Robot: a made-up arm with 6 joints. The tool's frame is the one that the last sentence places.
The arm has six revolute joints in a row. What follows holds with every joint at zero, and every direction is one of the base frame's.
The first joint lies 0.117 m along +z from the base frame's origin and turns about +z.
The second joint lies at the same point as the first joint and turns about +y.
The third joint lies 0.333 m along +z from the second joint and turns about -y.
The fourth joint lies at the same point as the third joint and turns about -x.
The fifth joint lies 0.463 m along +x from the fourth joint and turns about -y.
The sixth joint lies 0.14 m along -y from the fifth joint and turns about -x.
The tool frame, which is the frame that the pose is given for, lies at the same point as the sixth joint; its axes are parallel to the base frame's.
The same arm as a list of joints. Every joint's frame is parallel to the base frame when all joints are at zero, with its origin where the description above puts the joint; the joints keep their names.
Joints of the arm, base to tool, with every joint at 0 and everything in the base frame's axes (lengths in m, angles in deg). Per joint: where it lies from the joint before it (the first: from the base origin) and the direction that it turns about. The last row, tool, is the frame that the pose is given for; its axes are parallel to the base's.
joint 1: axis 0 0 1 xyz 0 0 0.117
joint 2: axis 0 1 0 xyz 0 0 0
joint 3: axis 0 -1 0 xyz 0 0 0.333
joint 4: axis -1 0 0 xyz 0 0 0
joint 5: axis 0 -1 0 xyz 0.463 0 0
joint 6: axis -1 0 0 xyz 0 -0.14 0
tool: xyz 0 0 0

